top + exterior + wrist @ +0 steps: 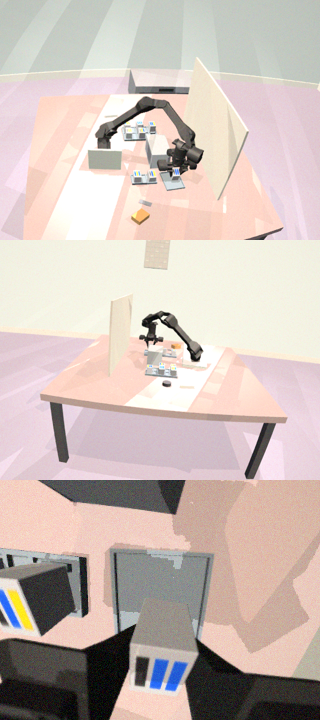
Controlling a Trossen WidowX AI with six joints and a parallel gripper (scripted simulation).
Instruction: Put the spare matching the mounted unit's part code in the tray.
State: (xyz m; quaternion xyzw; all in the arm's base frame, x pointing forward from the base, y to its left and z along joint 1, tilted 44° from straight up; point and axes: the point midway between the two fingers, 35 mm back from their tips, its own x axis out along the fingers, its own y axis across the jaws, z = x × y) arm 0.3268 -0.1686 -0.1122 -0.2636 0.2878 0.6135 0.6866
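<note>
Now: the grey spare 3 cm above my gripper tip. The rest, counted from my gripper tip: flat tray: 3 cm below; then orange block: 22 cm behind, 22 cm to the right, 2 cm below; then mounted unit: 4 cm behind, 19 cm to the left, 1 cm above.
</note>
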